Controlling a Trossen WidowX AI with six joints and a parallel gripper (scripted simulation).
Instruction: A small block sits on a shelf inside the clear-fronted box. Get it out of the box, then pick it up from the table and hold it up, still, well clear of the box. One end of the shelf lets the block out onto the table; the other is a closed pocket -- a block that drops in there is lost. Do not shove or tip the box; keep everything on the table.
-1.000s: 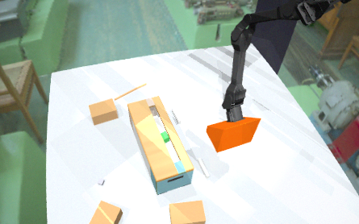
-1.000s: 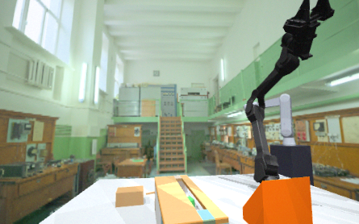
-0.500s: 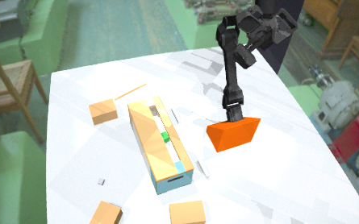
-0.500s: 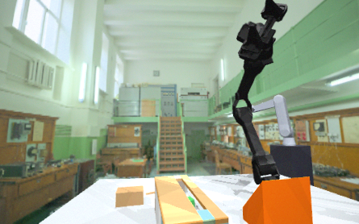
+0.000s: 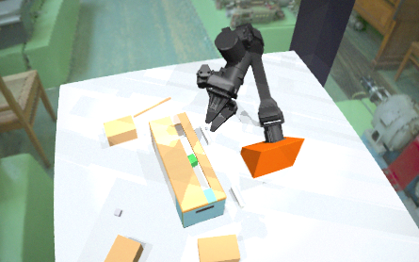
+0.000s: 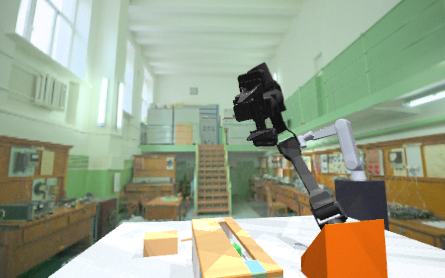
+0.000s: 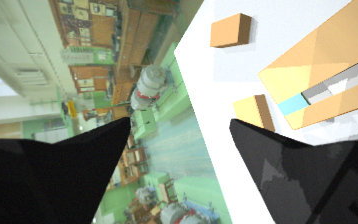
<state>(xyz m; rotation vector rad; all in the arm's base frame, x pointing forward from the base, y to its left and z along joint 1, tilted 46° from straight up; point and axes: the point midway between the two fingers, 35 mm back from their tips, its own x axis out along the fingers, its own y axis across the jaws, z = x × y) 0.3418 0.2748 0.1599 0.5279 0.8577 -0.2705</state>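
Now: the green block 32 cm below my gripper tip, 14 cm to the right of it and 1 cm behind it. Round my gripper tip: long tan box: 35 cm below, 13 cm to the right, 2 cm behind; then thin stick: 52 cm to the right, 40 cm below, 1 cm ahead.
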